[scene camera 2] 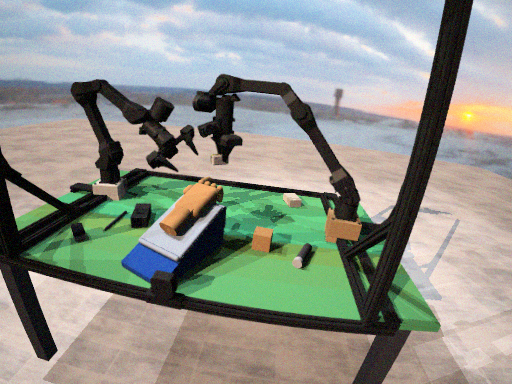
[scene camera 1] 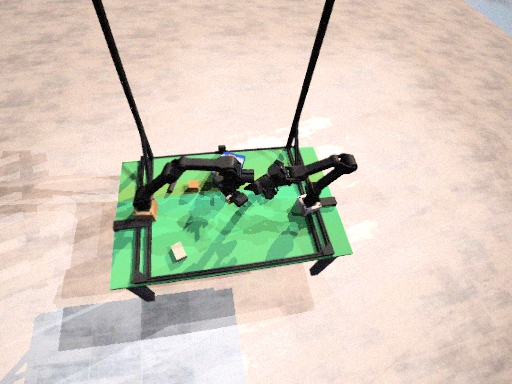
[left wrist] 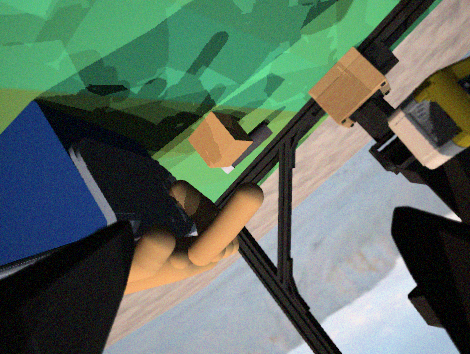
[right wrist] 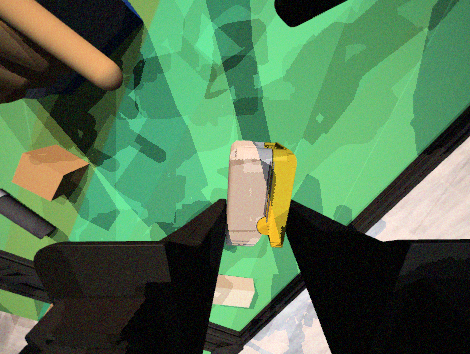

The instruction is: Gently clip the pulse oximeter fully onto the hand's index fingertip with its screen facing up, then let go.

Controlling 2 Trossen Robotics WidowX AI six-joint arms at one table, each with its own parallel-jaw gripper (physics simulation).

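Seen in the pictures: left gripper, fingertip midpoint: (scene camera 2: pixel 188 163) (scene camera 1: pixel 247 186) (left wrist: pixel 263 227); right gripper, fingertip midpoint: (scene camera 2: pixel 222 159) (scene camera 1: pixel 229 199) (left wrist: pixel 464 98) (right wrist: pixel 254 205); left arm's base at its link origin: (scene camera 2: pixel 110 181) (scene camera 1: pixel 309 201); right arm's base at its link origin: (scene camera 2: pixel 344 216) (scene camera 1: pixel 144 206) (left wrist: pixel 365 106).
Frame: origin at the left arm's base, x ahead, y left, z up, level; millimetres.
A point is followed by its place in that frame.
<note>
The pulse oximeter, one half white and one yellow (scene camera 2: pixel 216 159) {x 418, y -106, z 137 mm} (left wrist: pixel 425 150) {x 403, y -102, z 138 mm} (right wrist: pixel 247 200) {x 427, y -94, z 148 mm}, is held in the air, on its side in the right wrist view. My right gripper (right wrist: pixel 254 205) {x 437, y -84, z 131 mm} is shut on it, a finger on each half. The orange-brown hand (scene camera 2: pixel 192 205) {x 368, y -351, z 74 mm} (left wrist: pixel 165 270) {x 361, y -260, z 94 mm} rests on a sloped stand; its index finger (left wrist: pixel 227 225) (right wrist: pixel 75 55) sticks out, apart from the oximeter. My left gripper (scene camera 2: pixel 186 162) {x 327, y -131, z 125 mm} (left wrist: pixel 263 227) {x 327, y -131, z 125 mm} is open and empty, above and beside the hand. The oximeter's screen cannot be made out. In scene camera 1 the right arm hides the hand.
The blue stand (scene camera 2: pixel 145 262) {x 269, y -457, z -31 mm} (left wrist: pixel 45 185) {x 323, y -265, z 2 mm} has a grey top. An orange cube (scene camera 1: pixel 193 185) {x 568, y -313, z -9 mm} (scene camera 2: pixel 262 239) {x 559, y -349, z -20 mm} (right wrist: pixel 45 170) {x 549, y -314, z -9 mm} and a dark cylinder (scene camera 2: pixel 305 254) {x 673, y -395, z -36 mm} lie beside it. A cream block (scene camera 1: pixel 178 251) {x 738, y 20, z -29 mm} (scene camera 2: pixel 292 200) {x 726, y -24, z -30 mm} lies farther off. A black box (scene camera 2: pixel 141 215) {x 194, y -229, z -25 mm} and a pen (scene camera 2: pixel 115 220) {x 105, y -222, z -52 mm} lie left in scene camera 2.
</note>
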